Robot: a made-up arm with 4 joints.
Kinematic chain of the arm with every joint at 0, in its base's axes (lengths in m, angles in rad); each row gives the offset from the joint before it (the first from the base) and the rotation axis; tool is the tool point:
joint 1: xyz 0 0 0.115 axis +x
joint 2: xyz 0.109 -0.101 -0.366 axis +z
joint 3: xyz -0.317 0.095 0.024 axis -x
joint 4: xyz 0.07 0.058 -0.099 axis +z
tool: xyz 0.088 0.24 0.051
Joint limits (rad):
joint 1: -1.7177..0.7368
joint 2: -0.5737..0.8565
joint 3: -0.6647..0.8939
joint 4: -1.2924..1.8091
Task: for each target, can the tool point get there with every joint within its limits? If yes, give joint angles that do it. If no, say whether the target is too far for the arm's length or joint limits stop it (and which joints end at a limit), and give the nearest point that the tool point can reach.
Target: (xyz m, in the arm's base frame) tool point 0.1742 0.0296 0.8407
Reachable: no: joint limits stop it (at a limit: joint 1, joint 2, joint 3, joint 4) | nearest point -0.3038 -0.3756 0.5812 | short by 0.678 m
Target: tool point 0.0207 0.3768 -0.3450
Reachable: yes | joints 0.1742 -0.2825 0.4466 0.1434
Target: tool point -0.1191 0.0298 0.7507
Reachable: no: joint limits stop it (at a limit: joint 1, joint 2, joint 3, joint 4) | nearest point -0.3650 -0.2710 0.5121 | short by 0.456 m
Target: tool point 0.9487 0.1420 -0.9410
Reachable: no: too far | nearest point 0.1917 0.0738 -0.4335 | short by 0.914 m
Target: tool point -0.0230 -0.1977 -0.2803
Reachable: yes | joints -0.7324 0.4688 0.2159 -0.7494
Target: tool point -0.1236 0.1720 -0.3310
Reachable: yes | joints -0.1971 0.1789 0.0459 0.0262
